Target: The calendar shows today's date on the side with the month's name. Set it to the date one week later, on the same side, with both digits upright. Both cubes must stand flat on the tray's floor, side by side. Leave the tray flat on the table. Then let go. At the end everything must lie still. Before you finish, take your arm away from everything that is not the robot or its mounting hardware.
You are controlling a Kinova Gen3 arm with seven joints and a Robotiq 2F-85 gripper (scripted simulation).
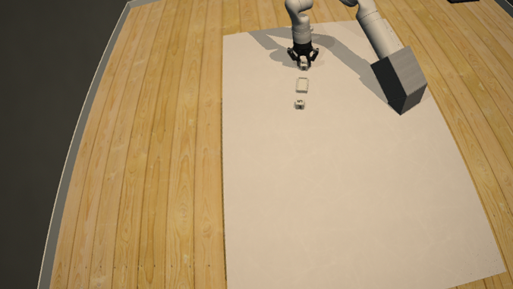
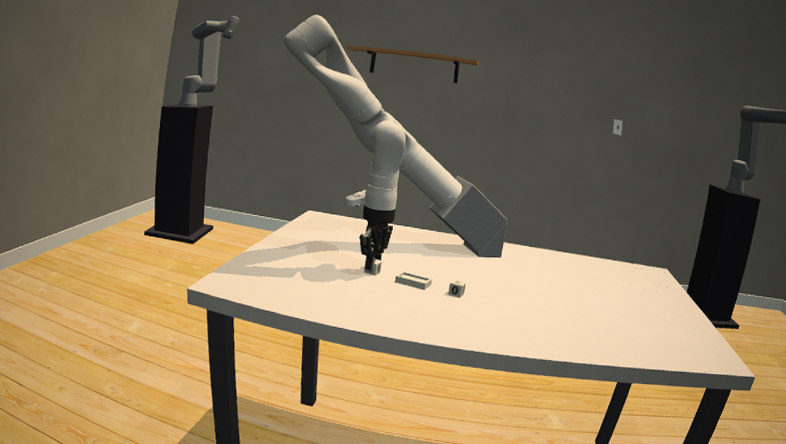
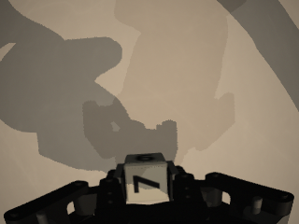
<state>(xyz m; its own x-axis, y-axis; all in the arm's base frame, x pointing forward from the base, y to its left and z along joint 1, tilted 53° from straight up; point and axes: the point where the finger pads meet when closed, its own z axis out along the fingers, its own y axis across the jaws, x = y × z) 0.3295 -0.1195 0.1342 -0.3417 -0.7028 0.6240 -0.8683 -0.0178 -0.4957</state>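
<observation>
Right now my hand is 10 mm above the white digit cube. The rest, counted from my hand: white calendar tray (100 mm to the left, 40 mm ahead, 20 mm below).
</observation>
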